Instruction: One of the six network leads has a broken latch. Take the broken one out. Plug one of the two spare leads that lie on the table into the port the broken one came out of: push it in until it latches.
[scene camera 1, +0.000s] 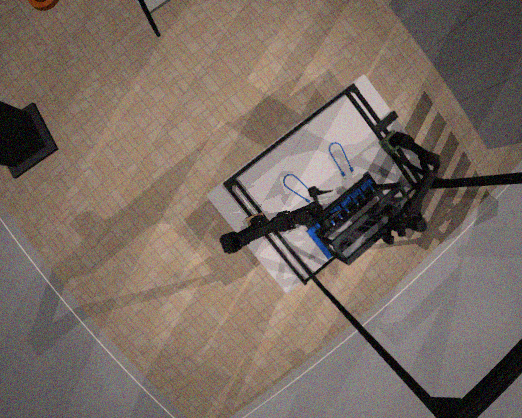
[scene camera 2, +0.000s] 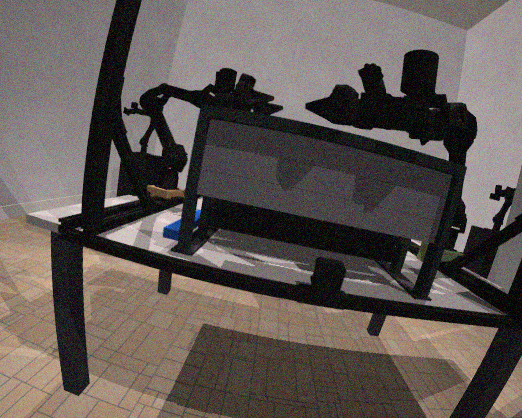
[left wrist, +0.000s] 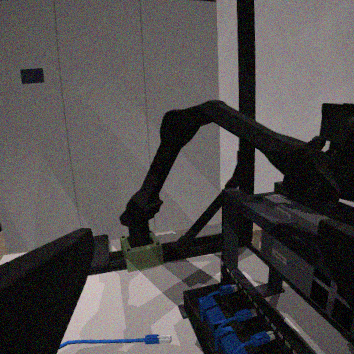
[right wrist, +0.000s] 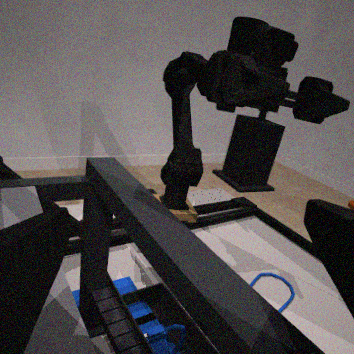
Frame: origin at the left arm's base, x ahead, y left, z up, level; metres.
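Seen in the pictures: left gripper, fingertip midpoint: (scene camera 1: 336, 200) (scene camera 2: 278, 103) (left wrist: 205, 235) (right wrist: 320, 96); right gripper, fingertip midpoint: (scene camera 1: 373, 226) (scene camera 2: 316, 108) (right wrist: 188, 215); left arm's base at its link origin: (scene camera 1: 257, 223) (scene camera 2: 166, 187) (right wrist: 173, 202); right arm's base at its link origin: (scene camera 1: 394, 141) (left wrist: 139, 240).
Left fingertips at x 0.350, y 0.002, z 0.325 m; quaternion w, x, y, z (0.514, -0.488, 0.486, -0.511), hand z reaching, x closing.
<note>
Offsets run from my left fingertips to a thing's middle. "spot": to the spot under its first point. Level surfaces: height alone.
A black rack {0.183 m ahead, 0.152 m right, 0.240 m down} (scene camera 1: 360, 249) (scene camera 2: 202, 166) (right wrist: 168, 239) stands on the white table {0.371 m down} (scene camera 1: 317, 137) (left wrist: 105, 298). Several blue leads {0.202 m ahead, 0.062 m right, 0.314 m down} (scene camera 1: 351, 200) (left wrist: 225, 316) {spot: 0.007 m back, 0.136 m right, 0.330 m down} (right wrist: 147, 324) are plugged into its panel row. Two spare blue leads lie looped on the table: one (scene camera 1: 296, 186) (right wrist: 281, 282) near the left arm, the other {spot: 0.284 m ahead, 0.171 m left, 0.366 m down} (scene camera 1: 341, 157) with its plug {0.292 m ahead, 0.077 m left, 0.364 m down} (left wrist: 156, 339) towards the right arm. My left gripper (scene camera 1: 326, 191) (scene camera 2: 261, 104) (right wrist: 320, 96) is open and empty, high over the rack's front left end. My right gripper (scene camera 1: 398, 226) (scene camera 2: 315, 105) is open and empty, above the rack's top.
The left arm stands on a tan base (scene camera 1: 255, 216) (scene camera 2: 164, 191) (right wrist: 184, 213), the right arm on a green base (scene camera 1: 385, 141) (left wrist: 141, 251). A black frame (scene camera 1: 288, 137) runs around the table. A blue block (scene camera 1: 317, 242) (scene camera 2: 176, 228) lies by the rack's left foot.
</note>
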